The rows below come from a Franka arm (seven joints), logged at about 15 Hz.
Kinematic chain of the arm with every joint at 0, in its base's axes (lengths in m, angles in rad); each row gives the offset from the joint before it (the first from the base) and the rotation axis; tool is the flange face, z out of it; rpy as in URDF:
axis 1: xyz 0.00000 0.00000 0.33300 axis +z
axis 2: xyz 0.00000 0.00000 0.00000 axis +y
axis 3: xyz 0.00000 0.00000 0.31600 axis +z
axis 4: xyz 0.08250 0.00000 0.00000 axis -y
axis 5: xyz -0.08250 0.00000 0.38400 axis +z
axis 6: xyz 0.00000 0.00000 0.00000 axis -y
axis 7: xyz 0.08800 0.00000 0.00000 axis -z
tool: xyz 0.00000 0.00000 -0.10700 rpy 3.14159 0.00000 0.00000
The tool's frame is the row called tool.
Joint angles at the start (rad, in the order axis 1, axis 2, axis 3, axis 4, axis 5, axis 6, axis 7):
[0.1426 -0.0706 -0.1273 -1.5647 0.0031 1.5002 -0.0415]
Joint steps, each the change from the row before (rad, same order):
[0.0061 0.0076 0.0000 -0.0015 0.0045 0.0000 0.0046]
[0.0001 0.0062 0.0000 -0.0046 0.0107 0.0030 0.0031]
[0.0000 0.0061 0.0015 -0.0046 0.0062 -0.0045 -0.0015]
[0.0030 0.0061 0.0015 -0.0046 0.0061 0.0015 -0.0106]
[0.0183 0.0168 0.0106 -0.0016 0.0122 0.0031 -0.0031]
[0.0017 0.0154 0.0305 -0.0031 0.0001 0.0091 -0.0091]
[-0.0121 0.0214 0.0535 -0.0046 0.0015 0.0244 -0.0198]
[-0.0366 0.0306 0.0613 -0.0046 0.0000 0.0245 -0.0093]
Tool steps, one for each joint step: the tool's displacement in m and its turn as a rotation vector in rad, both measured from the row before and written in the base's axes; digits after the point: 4 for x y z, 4 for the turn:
[0.0024 0.0041 -0.0047 0.0034 0.0092 0.0018]
[0.0022 0.0016 -0.0051 0.0097 0.0080 -0.0024]
[0.0013 0.0018 -0.0057 0.0050 0.0152 0.0035]
[0.0019 0.0034 -0.0052 0.0054 0.0089 0.0153]
[0.0045 0.0178 -0.0094 0.0093 0.0154 0.0322]
[0.0039 0.0184 -0.0090 -0.0022 0.0087 0.0409]
[0.0058 0.0239 -0.0119 0.0013 0.0009 0.0601]
[0.0086 0.0146 -0.0172 0.0006 0.0105 0.0329]

